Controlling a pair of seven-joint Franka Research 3 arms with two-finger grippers.
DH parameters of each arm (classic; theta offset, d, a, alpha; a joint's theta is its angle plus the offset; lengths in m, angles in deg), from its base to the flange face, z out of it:
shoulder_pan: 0 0.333 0 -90
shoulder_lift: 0 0 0 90
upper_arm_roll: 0 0.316 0.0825 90
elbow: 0 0 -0.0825 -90
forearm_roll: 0 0.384 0 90
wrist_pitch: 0 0 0.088 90
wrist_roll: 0 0.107 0 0
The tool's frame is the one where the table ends.
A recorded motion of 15 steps. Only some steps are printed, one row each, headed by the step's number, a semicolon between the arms.
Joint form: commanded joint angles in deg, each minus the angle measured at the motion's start. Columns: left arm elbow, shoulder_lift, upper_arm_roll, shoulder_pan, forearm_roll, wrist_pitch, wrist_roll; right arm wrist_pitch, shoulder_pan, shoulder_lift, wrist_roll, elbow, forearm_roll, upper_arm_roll.
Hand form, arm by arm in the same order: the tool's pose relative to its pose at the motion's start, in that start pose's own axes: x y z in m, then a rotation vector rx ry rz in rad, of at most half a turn. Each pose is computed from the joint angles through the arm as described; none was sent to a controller.
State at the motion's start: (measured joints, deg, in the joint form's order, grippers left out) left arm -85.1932 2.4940 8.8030 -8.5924 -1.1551 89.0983 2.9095; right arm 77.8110 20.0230 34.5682 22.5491 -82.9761 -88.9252 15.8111
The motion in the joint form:
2: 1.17 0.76 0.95 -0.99 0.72 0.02 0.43; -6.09 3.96 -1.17 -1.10 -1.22 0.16 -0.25
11: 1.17 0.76 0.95 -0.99 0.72 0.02 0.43; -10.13 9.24 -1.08 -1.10 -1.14 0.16 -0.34
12: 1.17 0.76 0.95 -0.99 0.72 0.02 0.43; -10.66 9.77 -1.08 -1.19 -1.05 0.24 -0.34
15: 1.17 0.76 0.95 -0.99 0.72 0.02 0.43; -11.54 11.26 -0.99 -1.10 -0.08 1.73 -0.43
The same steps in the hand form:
2: 0.0042 -0.0002 -0.0022 0.0159 0.0069 0.0083; -0.0166 0.0052 -0.0369 -0.0518 -0.0321 -0.0231
11: 0.0042 -0.0002 -0.0022 0.0159 0.0069 0.0083; -0.0288 0.0031 -0.0919 -0.0886 -0.0074 -0.0247
12: 0.0042 -0.0002 -0.0022 0.0159 0.0069 0.0083; -0.0305 0.0035 -0.0973 -0.0913 -0.0074 -0.0252
15: 0.0042 -0.0002 -0.0022 0.0159 0.0069 0.0083; -0.0341 0.0057 -0.1123 -0.0722 -0.0079 -0.0195

